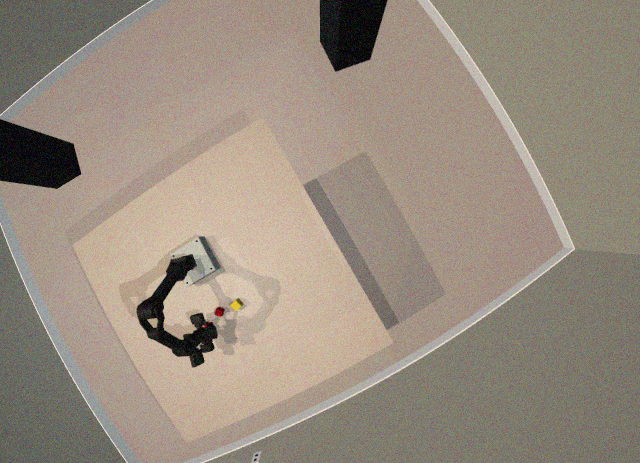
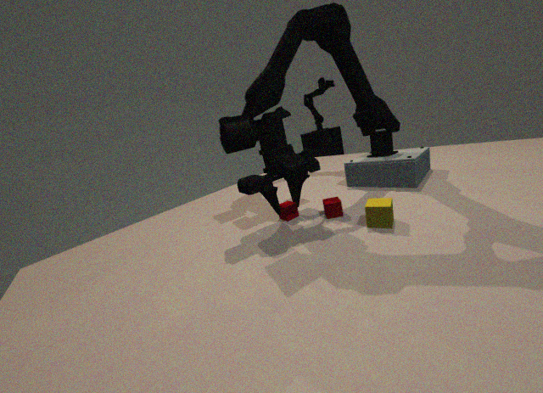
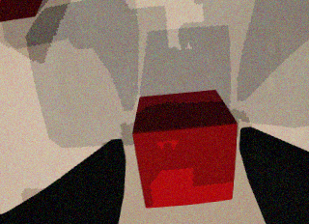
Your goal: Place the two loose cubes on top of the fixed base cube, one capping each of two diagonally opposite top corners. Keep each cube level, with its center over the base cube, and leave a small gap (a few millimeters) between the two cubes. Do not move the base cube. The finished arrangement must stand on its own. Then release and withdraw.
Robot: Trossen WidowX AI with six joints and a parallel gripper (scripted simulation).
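The yellow base cube lies 50 mm behind my gripper tip and 190 mm to the left of it. The rest, counted from my gripper tip: red cube: 50 mm behind, 90 mm to the left.
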